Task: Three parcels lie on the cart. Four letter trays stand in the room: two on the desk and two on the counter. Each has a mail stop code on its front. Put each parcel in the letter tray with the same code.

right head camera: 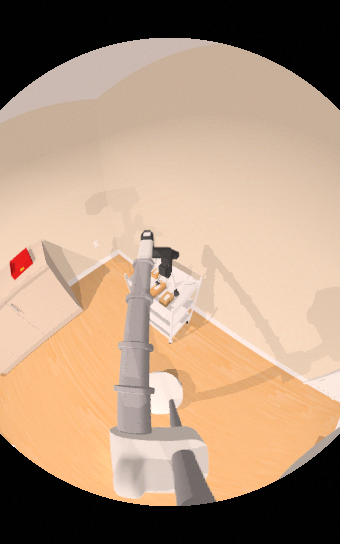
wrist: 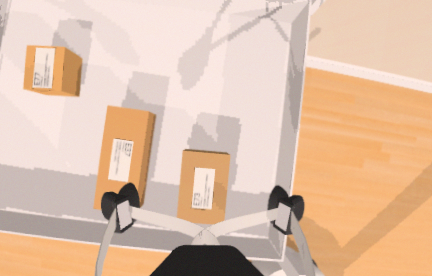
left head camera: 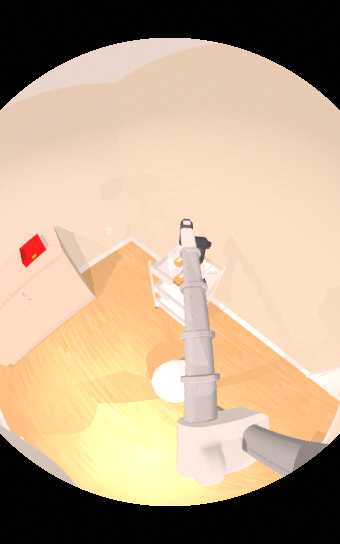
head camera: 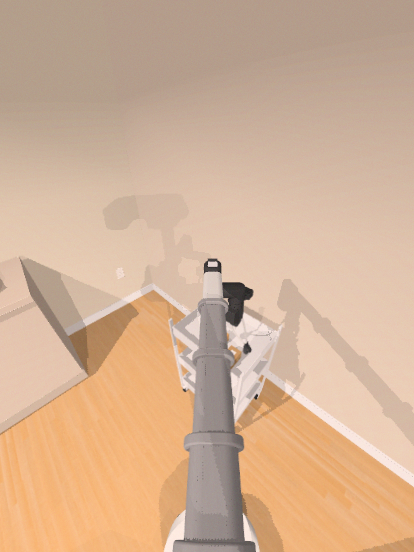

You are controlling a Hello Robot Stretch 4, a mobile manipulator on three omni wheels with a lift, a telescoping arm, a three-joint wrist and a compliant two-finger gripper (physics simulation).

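Frame: origin at the robot's base, x up, y left, z back, level; millimetres.
Where they show: gripper, fingertip midpoint: [right head camera: 166,289] [wrist: 204,200] [head camera: 232,344]; robot's base, origin of the base link: [right head camera: 159,391] [left head camera: 174,379].
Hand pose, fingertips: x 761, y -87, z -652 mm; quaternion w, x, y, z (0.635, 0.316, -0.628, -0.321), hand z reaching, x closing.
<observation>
Each offset is from my fingertips to the top centre of the thing. Level surfaces: height alone.
In the wrist view my gripper [wrist: 204,200] [right head camera: 167,288] is open and empty above the cart [wrist: 296,90] [right head camera: 172,325] [left head camera: 152,285]. Its fingertips appear on either side of the near end of a small brown parcel @[dx -76, dy +2, dz +3 mm] [wrist: 203,185] [right head camera: 166,298], labelled E73. The left fingertip overlaps the near end of a longer parcel @[dx -74, dy +66, dz -85 mm] [wrist: 122,155] [right head camera: 158,288] in the view; its label seems to read E37. A third, boxy parcel @[dx -76, dy +81, dz -237 mm] [wrist: 45,70] [right head camera: 155,273] lies farther left; its label seems to read E77. A red letter tray @[dx +185, dy +1447, dz -180 mm] [left head camera: 32,250] [right head camera: 21,263] stands on the counter; its code is unreadable.
The counter [head camera: 35,350] [left head camera: 55,315] stands left of the cart, with a strip of wooden floor @[dx -789 mm] [head camera: 130,380] between them. The wall [head camera: 325,225] is close behind the cart. My extended arm [head camera: 214,390] covers part of the cart in the head view.
</observation>
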